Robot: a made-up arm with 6 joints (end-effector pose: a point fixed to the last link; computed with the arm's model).
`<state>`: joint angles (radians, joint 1 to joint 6).
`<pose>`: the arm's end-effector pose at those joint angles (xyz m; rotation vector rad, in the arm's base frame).
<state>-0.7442 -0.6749 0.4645 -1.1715 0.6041 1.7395</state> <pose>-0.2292 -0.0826 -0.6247 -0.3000 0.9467 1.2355</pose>
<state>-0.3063 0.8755 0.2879 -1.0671 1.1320 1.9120</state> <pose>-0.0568 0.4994 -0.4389 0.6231 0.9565 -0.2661</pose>
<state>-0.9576 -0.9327 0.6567 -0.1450 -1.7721 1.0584</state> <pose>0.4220 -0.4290 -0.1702 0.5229 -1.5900 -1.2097</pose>
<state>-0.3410 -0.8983 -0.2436 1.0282 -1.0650 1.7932</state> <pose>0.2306 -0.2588 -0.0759 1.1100 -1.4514 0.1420</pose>
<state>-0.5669 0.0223 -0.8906 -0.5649 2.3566 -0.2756</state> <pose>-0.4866 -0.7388 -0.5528 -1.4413 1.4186 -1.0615</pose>
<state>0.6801 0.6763 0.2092 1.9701 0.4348 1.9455</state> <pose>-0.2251 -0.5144 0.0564 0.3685 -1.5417 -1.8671</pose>
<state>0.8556 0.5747 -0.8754 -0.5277 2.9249 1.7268</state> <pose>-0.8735 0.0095 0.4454 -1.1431 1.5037 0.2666</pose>
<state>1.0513 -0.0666 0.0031 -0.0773 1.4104 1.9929</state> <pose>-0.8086 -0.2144 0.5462 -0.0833 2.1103 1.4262</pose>
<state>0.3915 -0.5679 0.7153 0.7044 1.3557 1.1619</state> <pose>-0.3641 -0.7300 -0.1804 -2.1326 1.5210 1.1071</pose>
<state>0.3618 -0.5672 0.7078 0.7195 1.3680 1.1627</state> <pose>-0.3405 -0.7343 -0.1953 -2.1577 1.4663 1.0870</pose>
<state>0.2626 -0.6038 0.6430 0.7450 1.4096 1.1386</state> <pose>-0.2428 -0.7476 -0.2483 -2.2666 1.2293 1.0377</pose>
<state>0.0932 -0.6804 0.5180 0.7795 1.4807 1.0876</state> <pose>-0.0559 -0.7437 -0.3133 -2.4272 0.8008 0.9375</pose>
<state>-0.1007 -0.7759 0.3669 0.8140 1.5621 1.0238</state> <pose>0.1668 -0.6954 -0.3371 -2.5565 0.2977 0.8003</pose>
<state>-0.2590 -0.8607 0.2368 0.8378 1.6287 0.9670</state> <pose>0.3384 -0.6234 -0.3148 -2.6185 -0.1185 0.6807</pose>
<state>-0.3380 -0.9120 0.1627 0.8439 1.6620 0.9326</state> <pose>0.4183 -0.5765 -0.2907 -2.6364 -0.3360 0.6230</pose>
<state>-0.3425 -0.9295 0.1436 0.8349 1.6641 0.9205</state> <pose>0.4277 -0.5705 -0.2891 -2.6395 -0.3688 0.6224</pose>
